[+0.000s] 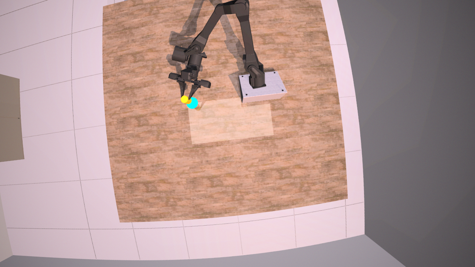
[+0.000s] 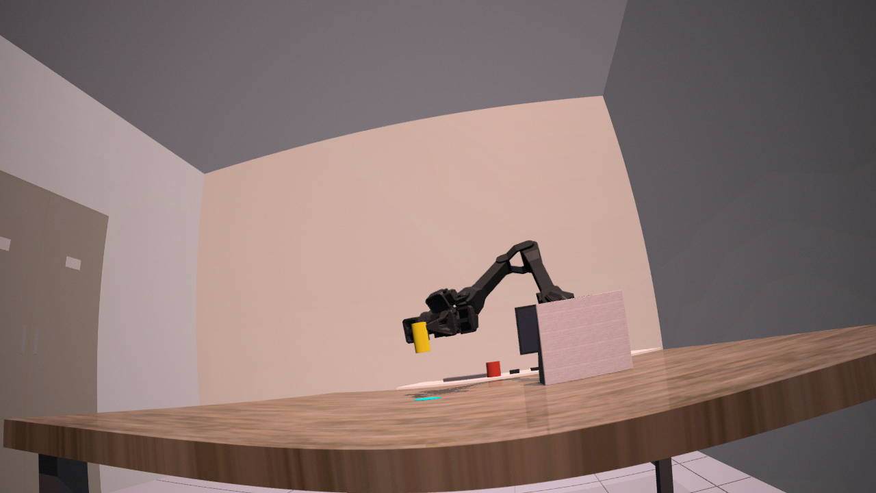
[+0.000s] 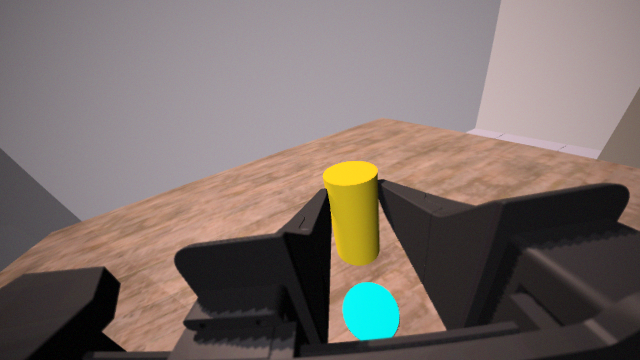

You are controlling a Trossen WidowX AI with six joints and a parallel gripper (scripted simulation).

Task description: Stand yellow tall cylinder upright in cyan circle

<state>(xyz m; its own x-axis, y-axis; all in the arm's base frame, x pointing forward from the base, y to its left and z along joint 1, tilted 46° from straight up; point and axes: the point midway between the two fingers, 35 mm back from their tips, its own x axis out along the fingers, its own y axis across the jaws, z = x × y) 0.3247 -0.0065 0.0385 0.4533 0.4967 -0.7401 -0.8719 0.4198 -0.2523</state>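
The cyan circle is 16 cm below my gripper tip. The rest, counted from my gripper tip: yellow tall cylinder 2 cm below.
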